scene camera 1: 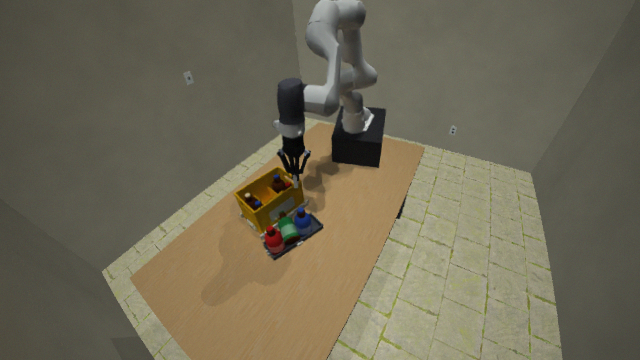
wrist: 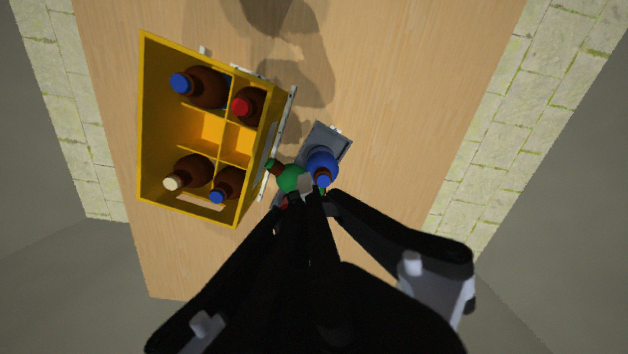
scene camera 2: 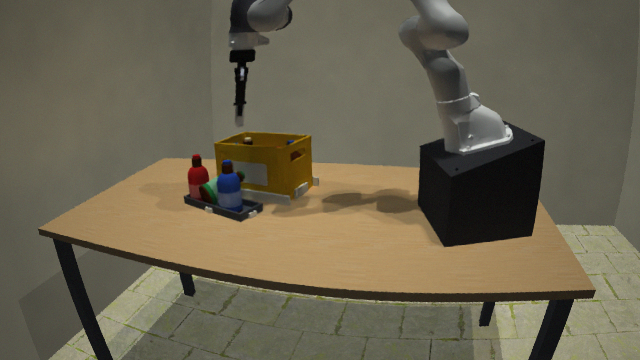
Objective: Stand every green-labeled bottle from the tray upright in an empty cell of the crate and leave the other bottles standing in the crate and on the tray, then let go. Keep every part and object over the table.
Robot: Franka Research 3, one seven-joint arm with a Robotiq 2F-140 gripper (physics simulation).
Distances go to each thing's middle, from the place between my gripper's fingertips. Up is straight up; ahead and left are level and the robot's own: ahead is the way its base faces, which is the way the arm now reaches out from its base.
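The blue bottle (scene camera 2: 228,183) is 17 cm below my hand, 3 cm ahead of it and 4 cm to the left of it. As for the green-labeled bottle (wrist: 286,175), I find it 20 cm below my hand, and it sits 9 cm ahead of that hand and 1 cm to the right of it.
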